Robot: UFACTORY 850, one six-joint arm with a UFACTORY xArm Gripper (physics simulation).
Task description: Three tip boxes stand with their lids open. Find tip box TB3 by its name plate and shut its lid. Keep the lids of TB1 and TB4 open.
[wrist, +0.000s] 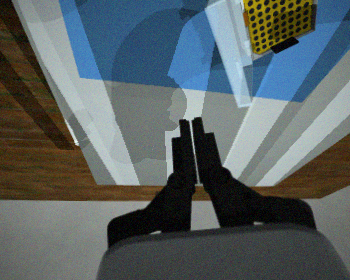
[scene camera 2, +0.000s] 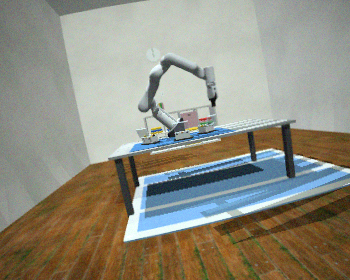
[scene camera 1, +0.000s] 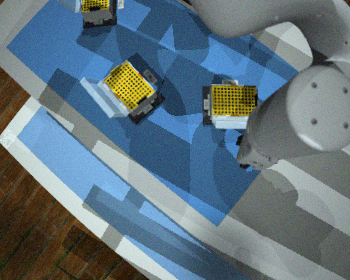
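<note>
TB3 (scene camera 1: 233,100), with a yellow tip rack, is the right-hand box in scene camera 1; its plate is not legible now. Its clear lid (scene camera 1: 230,122) (wrist: 231,57) stands open on the front side, its right end hidden by the arm. In the wrist view a yellow rack (wrist: 280,22) shows at the top right beside this lid. TB1 (scene camera 1: 129,87) has its lid (scene camera 1: 102,97) open. TB4 (scene camera 1: 96,7) is cut off at the top left, its lid (scene camera 1: 70,4) open. My gripper (scene camera 1: 241,153) (scene camera 2: 213,103) (wrist: 191,130) is shut and empty, raised above the table and apart from the lid in the wrist view.
The boxes stand on a blue-patterned area of the table (scene camera 2: 265,123). The arm (scene camera 1: 295,110) covers the right of scene camera 1. A shelf with a pink panel (scene camera 2: 189,120) stands behind the boxes. The table's edge shows below the fingers in the wrist view.
</note>
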